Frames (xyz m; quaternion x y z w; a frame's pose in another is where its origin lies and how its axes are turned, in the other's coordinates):
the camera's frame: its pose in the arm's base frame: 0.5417 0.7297 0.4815 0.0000 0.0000 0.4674 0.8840
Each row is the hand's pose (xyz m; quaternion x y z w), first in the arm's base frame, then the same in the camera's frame.
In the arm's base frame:
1: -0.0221 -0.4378 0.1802 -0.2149 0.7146 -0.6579 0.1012
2: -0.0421 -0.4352 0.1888 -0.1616 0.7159 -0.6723 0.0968
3: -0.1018 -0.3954 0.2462 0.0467 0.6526 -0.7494 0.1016
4: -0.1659 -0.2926 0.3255 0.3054 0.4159 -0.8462 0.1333
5: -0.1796 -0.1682 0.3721 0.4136 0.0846 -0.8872 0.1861
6: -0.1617 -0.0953 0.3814 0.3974 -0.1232 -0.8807 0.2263
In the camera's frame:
1: -1.2823 -0.1914 -0.3013 -0.1440 -0.7322 0.6289 0.2181
2: -1.2914 -0.1734 -0.2927 -0.1918 -0.7084 0.6396 0.2287
3: -1.2921 -0.1017 -0.2353 -0.3463 -0.5551 0.7100 0.2605
4: -1.2433 0.0092 -0.1560 -0.4644 -0.2249 0.8104 0.2777
5: -1.1482 0.0906 -0.1094 -0.4052 0.1185 0.8713 0.2502
6: -1.0778 0.1168 -0.1001 -0.2937 0.2947 0.8844 0.2116

